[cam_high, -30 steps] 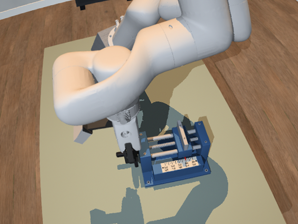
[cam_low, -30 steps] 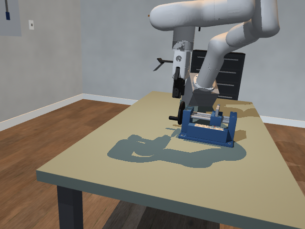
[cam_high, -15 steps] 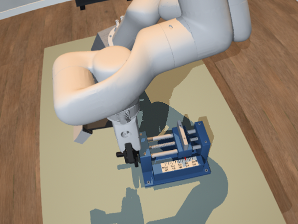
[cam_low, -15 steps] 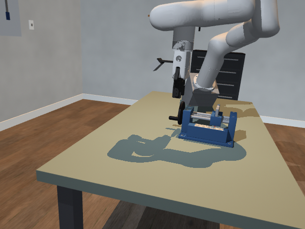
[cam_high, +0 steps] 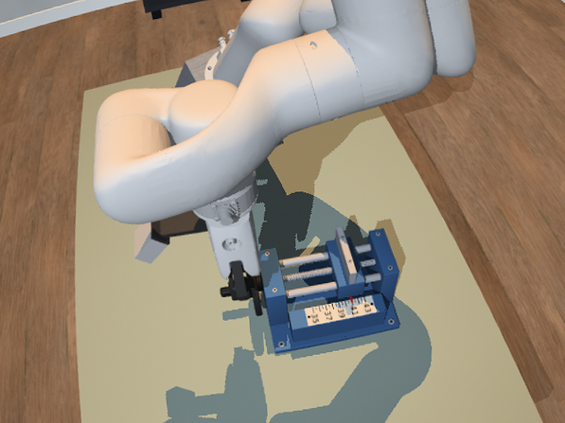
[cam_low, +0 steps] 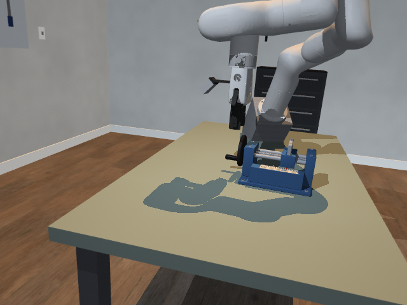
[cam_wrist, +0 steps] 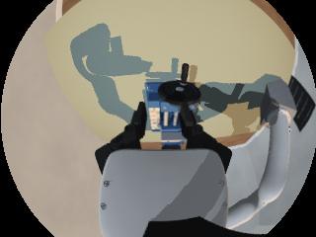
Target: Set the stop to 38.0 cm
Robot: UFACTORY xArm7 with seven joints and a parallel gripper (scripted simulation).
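Now: hand 12 cm above the handwheel, 5 cm past it and 1 cm to the right of it. Round my hand: stop plate (16 cm to the left, 8 cm below).
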